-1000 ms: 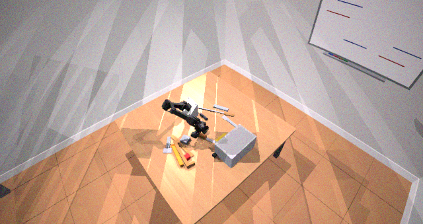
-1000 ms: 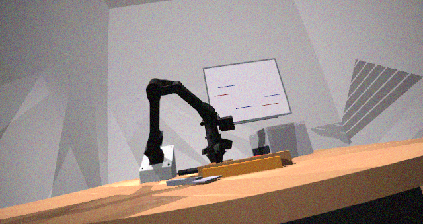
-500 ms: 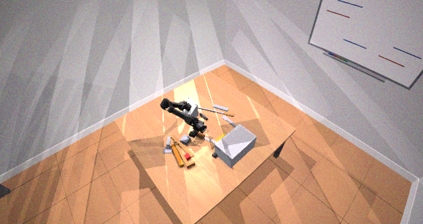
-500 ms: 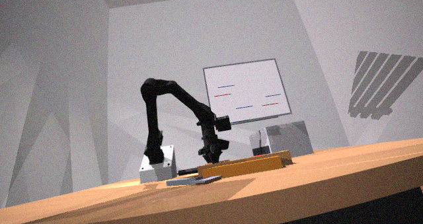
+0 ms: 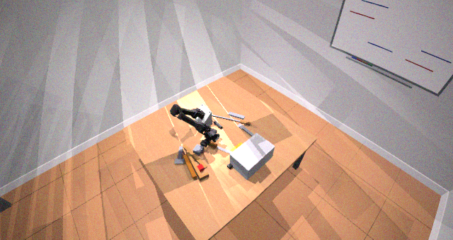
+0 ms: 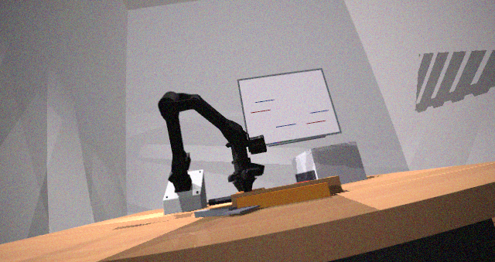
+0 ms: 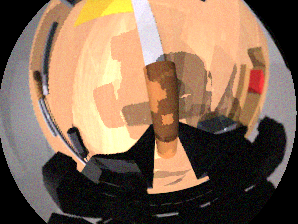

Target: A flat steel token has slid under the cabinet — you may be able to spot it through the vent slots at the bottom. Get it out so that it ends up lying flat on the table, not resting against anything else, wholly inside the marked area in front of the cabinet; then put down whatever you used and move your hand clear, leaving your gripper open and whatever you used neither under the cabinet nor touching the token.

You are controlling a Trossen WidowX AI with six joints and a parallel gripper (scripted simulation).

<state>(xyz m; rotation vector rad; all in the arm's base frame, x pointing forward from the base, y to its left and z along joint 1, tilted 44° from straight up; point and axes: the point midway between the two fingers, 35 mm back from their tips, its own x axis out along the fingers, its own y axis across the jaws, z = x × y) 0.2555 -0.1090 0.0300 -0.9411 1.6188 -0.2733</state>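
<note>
Right now the grey block is 110 mm to the right of my gripper tip and 10 mm above it. Round my gripper tip: orange bar: 250 mm to the right, 90 mm ahead, 10 mm above; thin wooden stick: 170 mm to the right, 30 mm ahead; red block: 200 mm to the right, 160 mm ahead, 10 mm above.
</note>
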